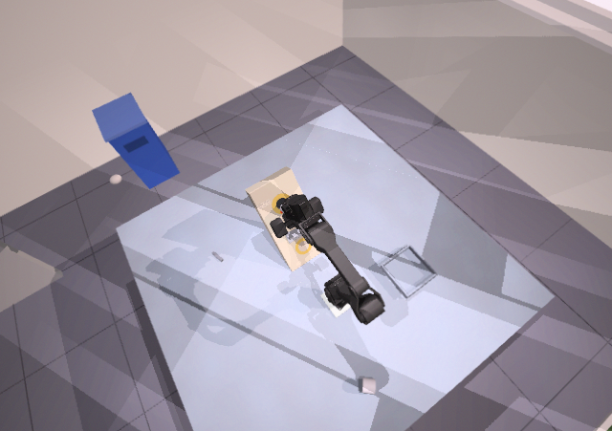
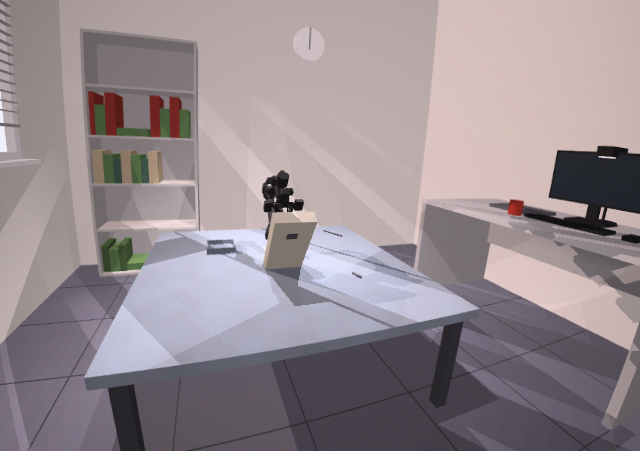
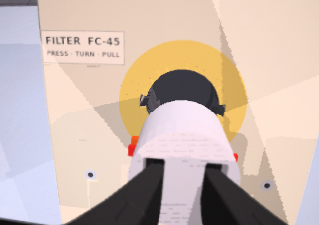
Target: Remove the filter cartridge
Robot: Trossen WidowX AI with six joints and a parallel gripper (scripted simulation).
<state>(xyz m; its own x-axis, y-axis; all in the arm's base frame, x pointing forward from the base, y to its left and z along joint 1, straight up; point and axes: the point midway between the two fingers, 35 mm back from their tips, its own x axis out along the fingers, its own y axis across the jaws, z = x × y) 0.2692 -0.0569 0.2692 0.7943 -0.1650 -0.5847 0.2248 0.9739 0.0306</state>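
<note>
The round pale grey filter cartridge is 10 mm ahead of my gripper tip and 10 mm below it. The rest, counted from my gripper tip: clear square tray: 420 mm behind, 200 mm to the right, 250 mm below; then dark piece: 190 mm ahead, 280 mm to the left, 250 mm below; then beige service panel: 20 mm ahead, 110 mm below.
</note>
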